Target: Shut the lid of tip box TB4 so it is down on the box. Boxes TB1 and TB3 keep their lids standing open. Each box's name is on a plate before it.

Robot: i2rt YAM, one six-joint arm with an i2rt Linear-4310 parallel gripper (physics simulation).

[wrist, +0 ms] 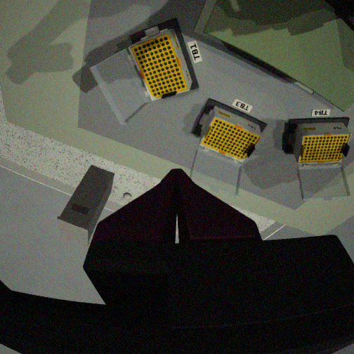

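Tip box TB4 (324, 148) is at the right of the wrist view, with yellow top and dark holes; its clear lid (324, 183) stands open on the side away from its name plate (321, 113). Tip box TB3 (230, 137) is right of the middle, its clear lid (216, 170) open. Tip box TB1 (160, 66) is at the upper middle, turned at an angle, its clear lid (120, 86) open to the left. My gripper (176, 177) is shut with its fingertips together and empty. It is below and left of TB3 in the view, apart from all the boxes.
A green panel with a dark raised edge (280, 45) is at the upper right, beyond the name plates. A grey block-like object (90, 197) stands at the lower left, near the speckled edge strip (45, 145). Shadows fall at the upper left.
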